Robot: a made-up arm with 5 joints.
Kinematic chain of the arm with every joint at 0, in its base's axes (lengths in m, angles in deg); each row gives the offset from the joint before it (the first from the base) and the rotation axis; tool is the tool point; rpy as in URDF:
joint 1: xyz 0.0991 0 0.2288 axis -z
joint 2: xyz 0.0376 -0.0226 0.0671 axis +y
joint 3: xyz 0.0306 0 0.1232 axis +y
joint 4: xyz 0.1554 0 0.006 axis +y
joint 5: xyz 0.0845 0.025 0 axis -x
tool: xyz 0 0 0 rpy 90 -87.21 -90
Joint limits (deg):
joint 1: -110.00..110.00
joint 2: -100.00..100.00
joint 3: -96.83..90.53
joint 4: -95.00..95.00
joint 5: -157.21..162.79
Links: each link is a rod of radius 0.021 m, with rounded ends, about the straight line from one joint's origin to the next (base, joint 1, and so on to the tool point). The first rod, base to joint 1, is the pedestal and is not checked.
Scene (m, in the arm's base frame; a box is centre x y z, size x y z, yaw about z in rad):
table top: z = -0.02
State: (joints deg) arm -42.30 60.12 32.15 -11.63 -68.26
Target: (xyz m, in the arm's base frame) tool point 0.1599 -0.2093 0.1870
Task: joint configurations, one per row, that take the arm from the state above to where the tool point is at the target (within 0.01 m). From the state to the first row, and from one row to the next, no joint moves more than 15 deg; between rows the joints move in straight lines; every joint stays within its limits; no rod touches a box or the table.
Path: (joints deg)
1: -27.71 55.17 34.05 -11.36 -68.26
2: -13.12 50.21 35.94 -11.09 -68.26
3: 1.47 45.26 37.84 -10.82 -68.26
4: 16.07 40.31 39.74 -10.54 -68.26
5: 30.66 35.36 41.63 -10.27 -68.26
6: 45.25 30.40 43.53 -10.00 -68.26
7: 59.84 25.45 45.43 -9.73 -68.26
8: 74.43 20.50 47.33 -9.46 -68.26

